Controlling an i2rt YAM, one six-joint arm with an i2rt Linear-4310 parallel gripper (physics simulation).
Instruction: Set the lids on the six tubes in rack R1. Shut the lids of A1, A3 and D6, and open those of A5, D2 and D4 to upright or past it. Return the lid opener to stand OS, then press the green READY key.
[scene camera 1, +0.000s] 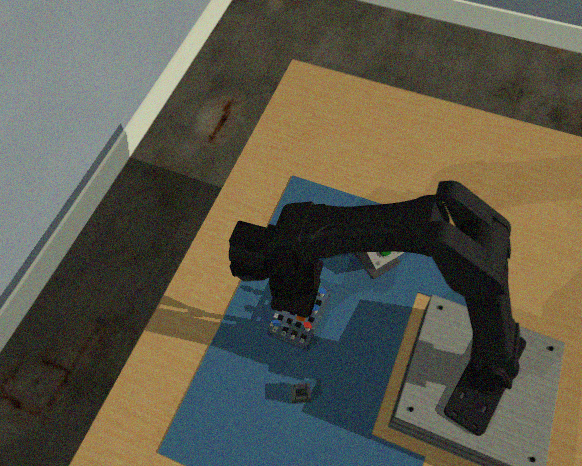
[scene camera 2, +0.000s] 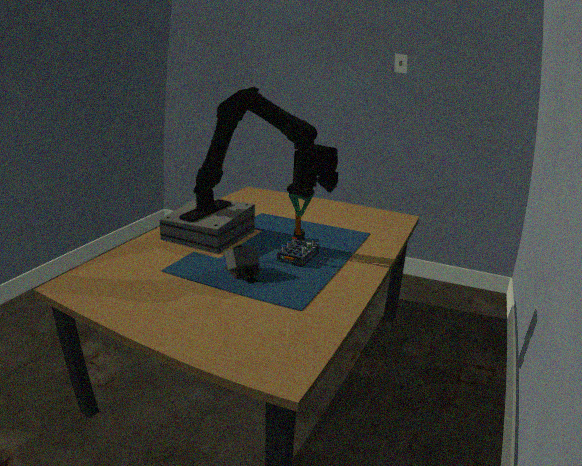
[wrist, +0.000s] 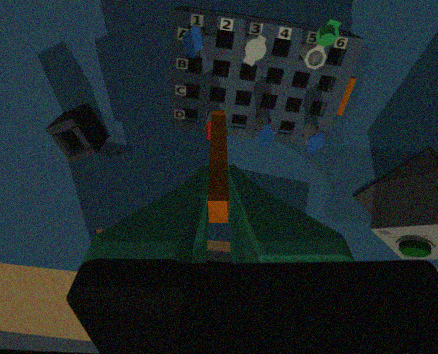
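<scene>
Rack R1 (wrist: 207, 53) (scene camera 1: 289, 334) (scene camera 2: 298, 253) stands on the blue mat (scene camera 1: 243, 416). In the wrist view it holds a blue-lidded tube at A1 (wrist: 193, 40) and a white-lidded tube at A3 (wrist: 254, 50). The tube at A5 (wrist: 316, 57) shows its open mouth, with its green lid (wrist: 328, 34) swung back. A red lid at D2 (wrist: 208, 130) and blue lids at D4 (wrist: 265, 135) and D6 (wrist: 316, 142) stand along the front row. My gripper (wrist: 218, 176) (scene camera 2: 299, 203) is shut on the orange lid opener (wrist: 218, 147) (scene camera 2: 298, 225). The opener's tip sits at D2 beside the red lid. The arm hides the gripper in scene camera 1.
Stand OS (wrist: 77, 131) (scene camera 1: 300, 393), a small dark block, sits on the mat left of the rack in the wrist view. The key panel (scene camera 1: 382, 261) (scene camera 2: 243, 261) (wrist: 380, 207) with its green READY key (scene camera 1: 385, 253) is on the other side. The arm's grey base (scene camera 1: 442, 333) is at the table corner.
</scene>
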